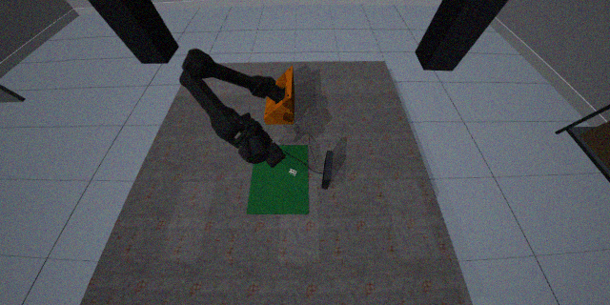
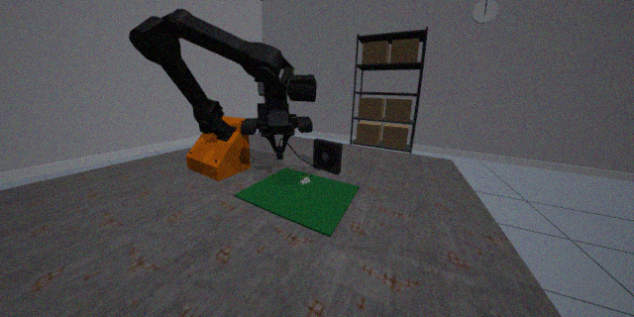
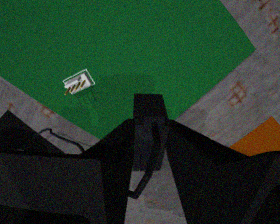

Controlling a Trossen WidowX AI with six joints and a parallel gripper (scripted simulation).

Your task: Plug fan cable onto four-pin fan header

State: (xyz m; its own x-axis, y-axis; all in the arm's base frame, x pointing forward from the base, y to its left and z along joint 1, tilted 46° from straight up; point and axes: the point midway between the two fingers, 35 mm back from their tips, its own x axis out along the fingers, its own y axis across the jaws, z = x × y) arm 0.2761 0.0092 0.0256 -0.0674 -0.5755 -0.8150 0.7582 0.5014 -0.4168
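The white four-pin header is 4 cm ahead of my gripper tip, 8 cm to the left of it and 12 cm below it. From my gripper tip the other things lie so: black plug: 1 cm behind, 1 cm to the left; then green board: 6 cm ahead, 2 cm to the left, 14 cm below; then black fan: 5 cm ahead, 21 cm to the left, 6 cm below.
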